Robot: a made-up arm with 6 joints. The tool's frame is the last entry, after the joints.
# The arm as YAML. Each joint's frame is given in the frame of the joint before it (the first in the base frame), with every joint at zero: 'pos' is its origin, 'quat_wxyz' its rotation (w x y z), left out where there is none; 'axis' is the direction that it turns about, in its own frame. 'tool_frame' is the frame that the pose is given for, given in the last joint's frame.
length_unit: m
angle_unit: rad
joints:
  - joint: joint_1
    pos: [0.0, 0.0, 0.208]
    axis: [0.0, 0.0, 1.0]
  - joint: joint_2
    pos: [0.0, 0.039, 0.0]
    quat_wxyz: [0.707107, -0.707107, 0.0, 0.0]
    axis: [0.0, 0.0, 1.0]
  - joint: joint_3
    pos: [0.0, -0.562, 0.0]
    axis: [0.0, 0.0, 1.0]
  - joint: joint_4
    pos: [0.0, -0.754, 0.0]
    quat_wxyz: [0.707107, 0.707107, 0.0, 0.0]
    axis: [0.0, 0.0, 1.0]
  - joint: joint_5
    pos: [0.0, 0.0, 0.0]
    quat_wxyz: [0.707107, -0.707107, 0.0, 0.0]
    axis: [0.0, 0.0, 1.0]
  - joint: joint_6
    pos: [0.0, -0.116, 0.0]
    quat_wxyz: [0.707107, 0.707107, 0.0, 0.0]
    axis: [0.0, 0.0, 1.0]
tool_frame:
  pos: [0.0, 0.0, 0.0]
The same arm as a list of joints. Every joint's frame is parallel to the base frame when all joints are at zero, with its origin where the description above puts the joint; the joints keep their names.
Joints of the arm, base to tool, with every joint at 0 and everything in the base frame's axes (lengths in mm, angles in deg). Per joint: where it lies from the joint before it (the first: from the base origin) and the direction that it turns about. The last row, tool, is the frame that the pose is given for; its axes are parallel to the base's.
joint_1: offset 0.0 0.0 208.0 axis 0 0 1
joint_2: offset 0.0 39.0 0.0 axis 0 1 0
joint_3: offset 0.0 0.0 562.0 axis 0 1 0
joint_4: offset 0.0 0.0 754.0 axis 0 0 1
joint_5: offset 0.0 0.0 0.0 axis 0 1 0
joint_6: offset 0.0 0.0 116.0 axis 0 0 1
tool: offset 0.0 0.0 0.0

